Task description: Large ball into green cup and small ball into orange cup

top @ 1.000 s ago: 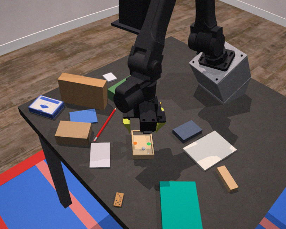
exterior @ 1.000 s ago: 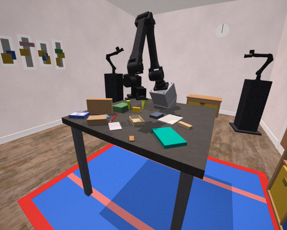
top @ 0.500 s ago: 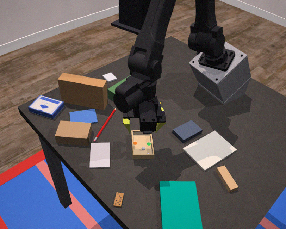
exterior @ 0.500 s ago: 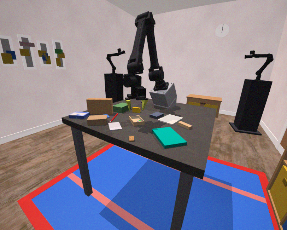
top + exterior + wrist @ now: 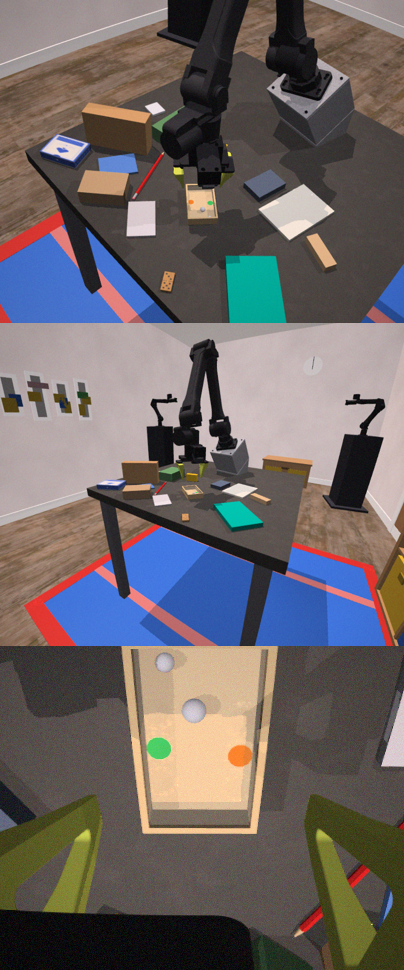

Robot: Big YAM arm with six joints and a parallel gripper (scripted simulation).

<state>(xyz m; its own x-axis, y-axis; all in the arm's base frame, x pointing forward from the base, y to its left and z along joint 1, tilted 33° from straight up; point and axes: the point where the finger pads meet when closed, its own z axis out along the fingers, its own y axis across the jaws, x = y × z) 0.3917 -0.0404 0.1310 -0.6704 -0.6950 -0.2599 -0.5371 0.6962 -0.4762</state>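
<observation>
The wooden puzzle lies 80 mm below my hand. Also, from my hand: white tile (200 mm to the left, 120 mm behind, 80 mm below); yellow block (180 mm behind, 70 mm to the right, 60 mm below); red pencil (170 mm to the right, 80 mm below, 10 mm behind).
</observation>
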